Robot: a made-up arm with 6 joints.
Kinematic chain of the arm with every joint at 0, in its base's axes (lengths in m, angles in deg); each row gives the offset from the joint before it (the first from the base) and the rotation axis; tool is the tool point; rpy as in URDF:
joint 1: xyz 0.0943 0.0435 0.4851 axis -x
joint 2: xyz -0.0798 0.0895 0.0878 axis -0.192 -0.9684 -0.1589
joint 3: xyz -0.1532 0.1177 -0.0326 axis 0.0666 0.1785 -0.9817
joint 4: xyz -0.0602 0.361 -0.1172 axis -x
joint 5: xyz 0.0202 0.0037 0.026 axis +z
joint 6: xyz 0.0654 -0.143 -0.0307 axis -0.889 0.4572 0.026
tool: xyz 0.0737 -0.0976 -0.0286 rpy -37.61 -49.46 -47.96
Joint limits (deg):
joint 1: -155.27..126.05
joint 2: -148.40..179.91
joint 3: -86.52..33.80
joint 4: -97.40..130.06
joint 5: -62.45..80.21
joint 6: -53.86..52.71
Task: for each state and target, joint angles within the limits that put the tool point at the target. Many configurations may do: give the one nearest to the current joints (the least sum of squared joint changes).
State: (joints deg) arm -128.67 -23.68 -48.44 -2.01 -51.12 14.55
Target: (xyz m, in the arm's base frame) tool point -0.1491 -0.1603 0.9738
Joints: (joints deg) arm -153.75 8.08 -29.04 -54.81 -21.45 2.15
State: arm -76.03 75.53 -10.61 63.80 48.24 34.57
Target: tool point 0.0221 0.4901 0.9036
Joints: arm -57.36 51.94 -41.29 74.47 36.57 39.79
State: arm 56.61 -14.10 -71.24 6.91 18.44 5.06
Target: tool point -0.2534 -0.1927 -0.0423
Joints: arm 93.62 12.20 -71.36 -0.73 49.22 -1.21
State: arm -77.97 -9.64 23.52 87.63 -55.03 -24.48
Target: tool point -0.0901 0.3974 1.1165
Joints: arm -45.42 -3.92 23.06 128.11 -56.06 -15.35
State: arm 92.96 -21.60 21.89 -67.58 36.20 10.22
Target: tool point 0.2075 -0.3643 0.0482
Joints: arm 109.94 12.84 16.39 -97.40 17.02 2.36
